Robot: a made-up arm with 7 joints. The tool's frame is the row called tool. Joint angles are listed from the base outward.
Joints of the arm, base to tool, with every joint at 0 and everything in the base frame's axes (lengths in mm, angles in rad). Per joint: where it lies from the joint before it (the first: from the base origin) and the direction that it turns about. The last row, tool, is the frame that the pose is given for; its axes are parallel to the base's.
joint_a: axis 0 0.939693 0.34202 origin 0 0 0
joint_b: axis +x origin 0 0 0
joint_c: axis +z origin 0 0 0
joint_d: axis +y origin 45.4 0 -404.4
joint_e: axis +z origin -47.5 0 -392.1
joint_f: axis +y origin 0 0 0
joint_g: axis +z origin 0 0 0
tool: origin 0 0 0
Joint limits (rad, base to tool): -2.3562..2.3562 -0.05..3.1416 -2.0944..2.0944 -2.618..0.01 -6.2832..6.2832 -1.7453..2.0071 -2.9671..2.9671
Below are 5 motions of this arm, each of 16 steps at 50 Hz.
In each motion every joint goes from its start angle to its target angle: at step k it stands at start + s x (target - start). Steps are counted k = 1, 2, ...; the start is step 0. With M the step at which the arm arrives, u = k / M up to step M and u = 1 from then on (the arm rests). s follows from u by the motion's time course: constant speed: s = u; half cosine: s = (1 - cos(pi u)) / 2; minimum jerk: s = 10 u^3 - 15 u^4 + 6 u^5.
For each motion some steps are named. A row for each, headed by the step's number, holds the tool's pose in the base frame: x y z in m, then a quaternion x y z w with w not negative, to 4 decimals.
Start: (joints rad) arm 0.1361 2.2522 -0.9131 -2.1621 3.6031 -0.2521 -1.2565
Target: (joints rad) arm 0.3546 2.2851 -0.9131 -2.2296 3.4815 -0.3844 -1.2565
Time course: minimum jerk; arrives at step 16
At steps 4, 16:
4: 0.2039 0.3830 -0.1352 0.0913 -0.1976 0.2255 0.9496
16: 0.1468 0.3753 -0.1619 0.1674 -0.1095 0.1891 0.9614

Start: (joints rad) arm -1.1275 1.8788 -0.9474 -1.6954 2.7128 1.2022 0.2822
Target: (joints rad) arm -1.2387 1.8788 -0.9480 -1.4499 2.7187 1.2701 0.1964
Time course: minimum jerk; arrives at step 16
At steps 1, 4, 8, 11, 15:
1: 0.4479 0.3400 0.2004 -0.4245 -0.1214 0.0797 0.8937
4: 0.4473 0.3475 0.2083 -0.4251 -0.1322 0.0796 0.8919
8: 0.4424 0.3773 0.2386 -0.4278 -0.1743 0.0793 0.8834
11: 0.4352 0.4015 0.2622 -0.4299 -0.2078 0.0791 0.8751
15: 0.4301 0.4150 0.2748 -0.4310 -0.2262 0.0790 0.8699

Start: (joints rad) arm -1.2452 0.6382 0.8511 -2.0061 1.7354 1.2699 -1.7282
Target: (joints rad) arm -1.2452 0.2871 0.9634 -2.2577 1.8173 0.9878 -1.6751
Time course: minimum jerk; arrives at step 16
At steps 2, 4, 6, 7, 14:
2: 0.2598 0.2896 0.3227 -0.3041 0.8446 0.4351 0.0697
4: 0.2616 0.2848 0.3148 -0.2954 0.8551 0.4185 0.0803
6: 0.2646 0.2753 0.2990 -0.2778 0.8745 0.3849 0.1000
7: 0.2661 0.2692 0.2889 -0.2663 0.8859 0.3630 0.1118
14: 0.2694 0.2345 0.2325 -0.1992 0.9362 0.2360 0.1678

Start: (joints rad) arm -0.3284 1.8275 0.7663 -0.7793 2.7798 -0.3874 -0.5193
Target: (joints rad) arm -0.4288 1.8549 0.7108 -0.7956 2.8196 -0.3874 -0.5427
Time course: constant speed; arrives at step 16
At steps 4, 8, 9, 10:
4: 0.1507 0.6176 0.4374 0.1572 0.8926 -0.4220 0.0232
8: 0.1479 0.6129 0.4441 0.1634 0.8934 -0.4177 0.0259
9: 0.1472 0.6118 0.4457 0.1649 0.8936 -0.4167 0.0265
10: 0.1465 0.6106 0.4474 0.1665 0.8938 -0.4156 0.0272

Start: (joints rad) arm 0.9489 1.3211 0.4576 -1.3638 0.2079 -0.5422 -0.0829
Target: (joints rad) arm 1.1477 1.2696 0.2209 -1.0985 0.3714 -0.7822 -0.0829
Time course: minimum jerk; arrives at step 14
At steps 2, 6, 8, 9, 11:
2: 0.0952 0.6458 -0.1844 0.3977 -0.4507 -0.4436 0.6648
6: 0.0188 0.6619 -0.2180 0.3718 -0.4229 -0.4211 0.7110
8: -0.0445 0.6691 -0.2352 0.3557 -0.3994 -0.4028 0.7428
9: -0.0745 0.6708 -0.2404 0.3493 -0.3879 -0.3943 0.7564
11: -0.1188 0.6717 -0.2449 0.3411 -0.3706 -0.3819 0.7749

